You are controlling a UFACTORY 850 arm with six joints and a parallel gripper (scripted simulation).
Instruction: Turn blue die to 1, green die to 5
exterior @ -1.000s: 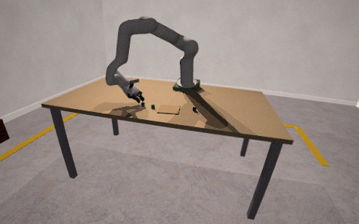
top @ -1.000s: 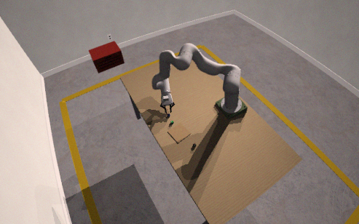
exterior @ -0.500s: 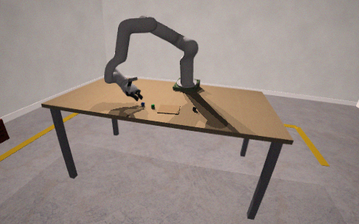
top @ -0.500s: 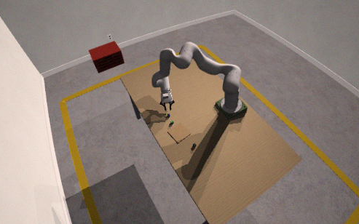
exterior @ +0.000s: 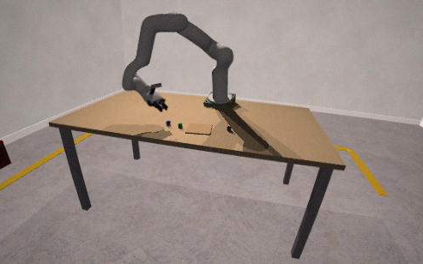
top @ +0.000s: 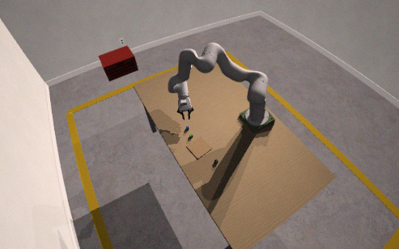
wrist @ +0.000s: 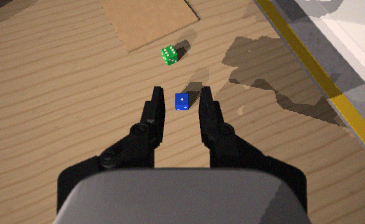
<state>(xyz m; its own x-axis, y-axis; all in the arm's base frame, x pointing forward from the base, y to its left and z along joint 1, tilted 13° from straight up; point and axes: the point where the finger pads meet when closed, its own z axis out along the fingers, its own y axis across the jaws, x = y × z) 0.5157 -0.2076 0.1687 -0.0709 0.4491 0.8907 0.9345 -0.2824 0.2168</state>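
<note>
Now: hand 90 mm above the blue die, 40 mm to the right of it and 10 mm short of it. From my hand the other things lie so: mat: 240 mm to the left, 90 mm below; then black die: 410 mm to the left, 90 mm below, 50 mm behind; then green die: 120 mm to the left, 90 mm below, 20 mm ahead.
</note>
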